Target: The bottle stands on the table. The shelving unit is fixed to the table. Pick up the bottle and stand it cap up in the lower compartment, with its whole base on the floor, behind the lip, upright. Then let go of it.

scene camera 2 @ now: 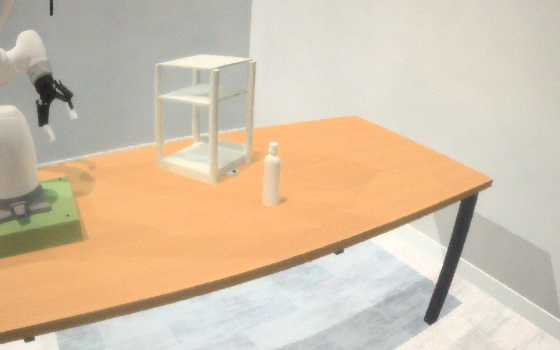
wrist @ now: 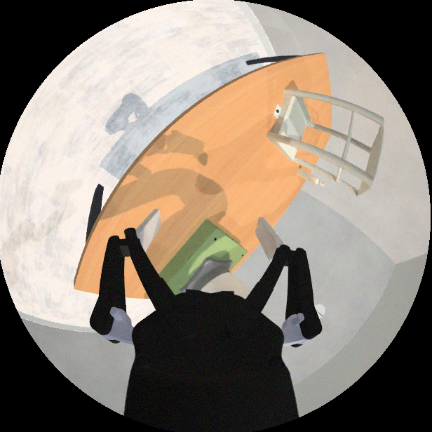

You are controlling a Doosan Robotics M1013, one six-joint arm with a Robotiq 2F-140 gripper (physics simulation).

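Places are measured from the arm's base along level axes (x ahead, y left, z up), in centimetres.
Where they show: gripper, fingertip midpoint: (scene camera 2: 63,129); arm's base at its link origin: (scene camera 2: 18,205).
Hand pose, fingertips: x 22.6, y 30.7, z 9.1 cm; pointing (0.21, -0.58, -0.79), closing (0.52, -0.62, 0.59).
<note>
Things, the pixels of their top centre, and the offset from my fingertips. "spot": a spot on its surface instead. Level surfaces: height alone.
- cream bottle at its top centre: (scene camera 2: 273,143) dx +45.6, dy -57.8, dz +2.4 cm
- table at its surface level: dz -15.0 cm
- cream shelving unit at its top centre: (scene camera 2: 205,60) dx +44.5, dy -23.9, dz +20.4 cm
- pale floor at its surface level: dz -12.2 cm
- small plate at a spot on its surface: (scene camera 2: 233,172) spot: dx +48.4, dy -35.9, dz -14.6 cm
The cream bottle (scene camera 2: 271,181) (wrist: 311,176) stands upright, cap up, on the table (scene camera 2: 150,240) (wrist: 245,155), to the right of the shelving unit in the scene view. In the wrist view it is small and close to a post of the unit. The cream shelving unit (scene camera 2: 214,125) (wrist: 375,155) stands upright, with posts, a middle shelf and a top board. Its lower compartment has a pale floor (scene camera 2: 197,154) with a raised lip and shows no bottle inside. My gripper (scene camera 2: 62,123) (wrist: 208,221) is open and empty, high above the table and far left of the unit and bottle in the scene view.
The green base block (scene camera 2: 40,225) (wrist: 187,250) carries the arm at the table's left end in the scene view. A small plate (scene camera 2: 233,172) (wrist: 277,111) with a dark spot lies at the foot of the shelving unit. A grey wall (scene camera 2: 125,75) rises behind the table.
</note>
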